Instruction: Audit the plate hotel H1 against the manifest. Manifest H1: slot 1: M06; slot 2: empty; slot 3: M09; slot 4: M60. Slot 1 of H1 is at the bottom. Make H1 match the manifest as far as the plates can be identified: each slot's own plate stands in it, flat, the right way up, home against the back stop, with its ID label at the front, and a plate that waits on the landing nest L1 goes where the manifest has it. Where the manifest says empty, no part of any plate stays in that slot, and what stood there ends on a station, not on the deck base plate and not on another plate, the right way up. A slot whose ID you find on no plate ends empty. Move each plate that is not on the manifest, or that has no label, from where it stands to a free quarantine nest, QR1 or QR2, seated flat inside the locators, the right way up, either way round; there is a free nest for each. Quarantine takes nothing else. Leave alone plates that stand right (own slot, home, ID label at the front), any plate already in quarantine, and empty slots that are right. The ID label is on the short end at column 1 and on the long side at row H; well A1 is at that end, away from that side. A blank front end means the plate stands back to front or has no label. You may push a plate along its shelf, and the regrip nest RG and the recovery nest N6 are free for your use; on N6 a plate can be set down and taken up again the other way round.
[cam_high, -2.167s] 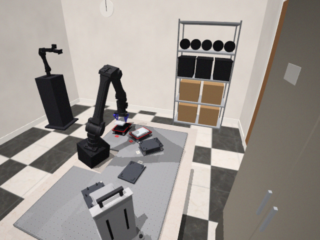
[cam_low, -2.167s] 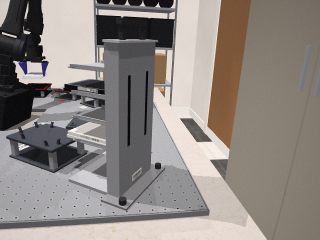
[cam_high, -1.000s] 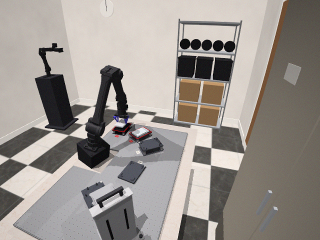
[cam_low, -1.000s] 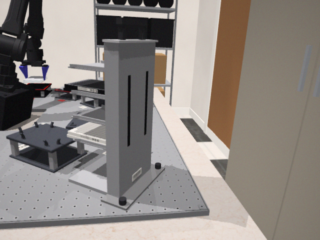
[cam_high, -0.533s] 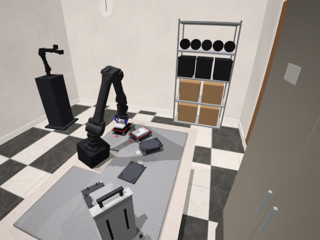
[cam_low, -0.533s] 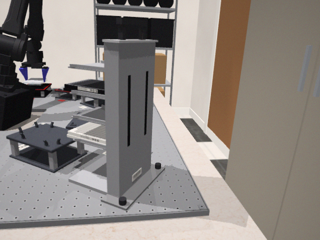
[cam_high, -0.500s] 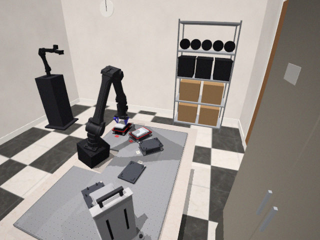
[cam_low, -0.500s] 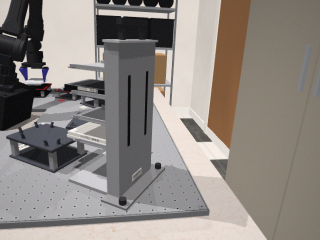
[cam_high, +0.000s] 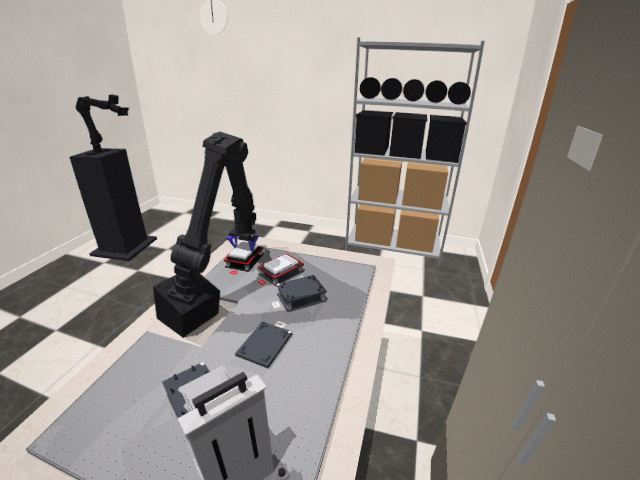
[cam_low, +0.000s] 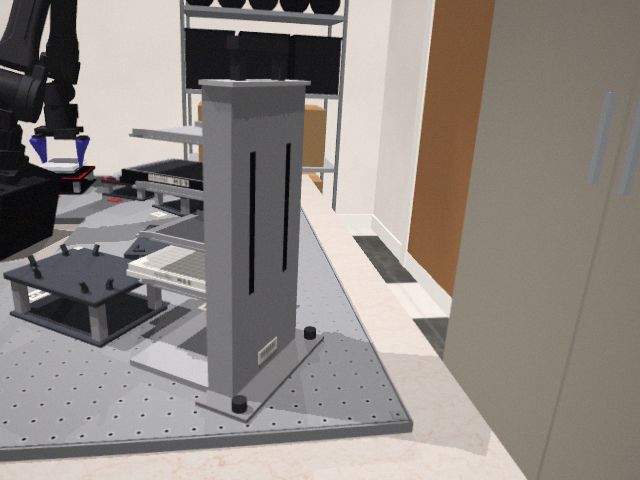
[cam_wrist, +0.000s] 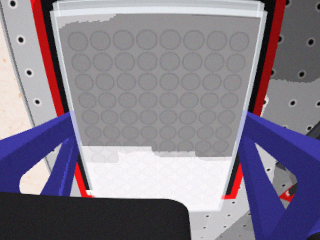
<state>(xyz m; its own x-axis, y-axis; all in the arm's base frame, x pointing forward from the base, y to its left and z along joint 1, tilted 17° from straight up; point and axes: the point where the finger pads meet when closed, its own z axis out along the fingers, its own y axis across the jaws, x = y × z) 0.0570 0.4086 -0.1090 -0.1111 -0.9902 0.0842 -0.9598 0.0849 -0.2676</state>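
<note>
My hand is 20 mm above the red-edged nest. The rest, counted from my hand: black plate: 280 mm ahead, 860 mm to the right, 150 mm above; white plate: 280 mm ahead, 860 mm to the right, 40 mm above; H1 tag: 300 mm ahead, 750 mm to the right, 60 mm below.
</note>
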